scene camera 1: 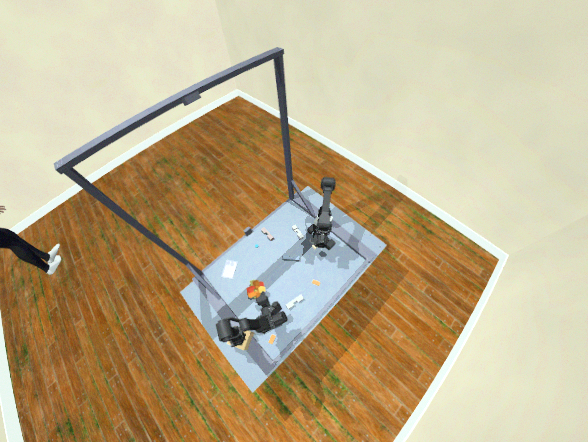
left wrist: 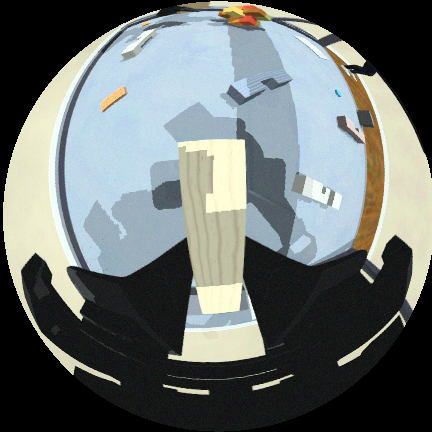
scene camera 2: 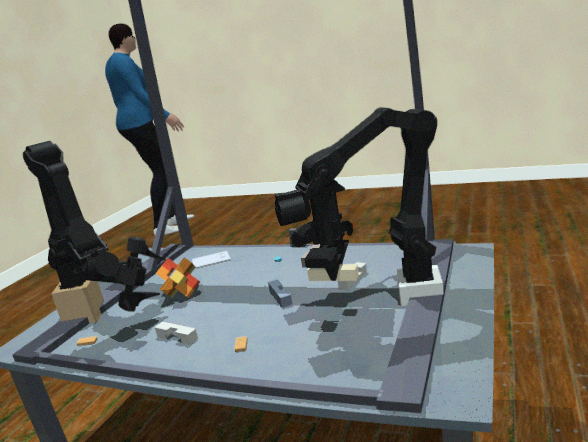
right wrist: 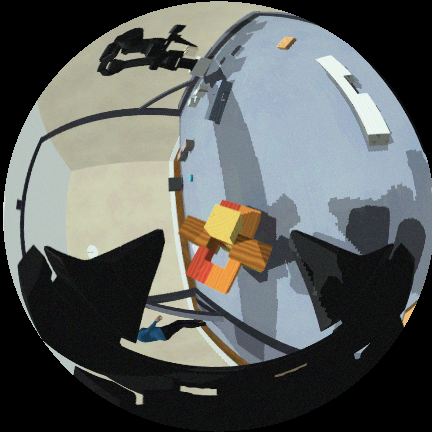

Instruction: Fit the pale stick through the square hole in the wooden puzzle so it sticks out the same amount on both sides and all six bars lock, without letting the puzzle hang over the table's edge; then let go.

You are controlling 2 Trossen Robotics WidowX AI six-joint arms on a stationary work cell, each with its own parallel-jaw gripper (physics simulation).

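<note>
The pale stick is clamped between the fingers of my left gripper, which holds it a little above the grey table at the back middle. The wooden puzzle, made of orange, red and yellow bars, rests on the table at the left near its far edge. Its square hole shows in the right wrist view. My right gripper is open, just left of the puzzle, its fingers apart from it.
A white notched bar, two small orange tiles, a grey-blue notched block, a white card and a small cyan piece lie on the table. A person walks behind the frame post.
</note>
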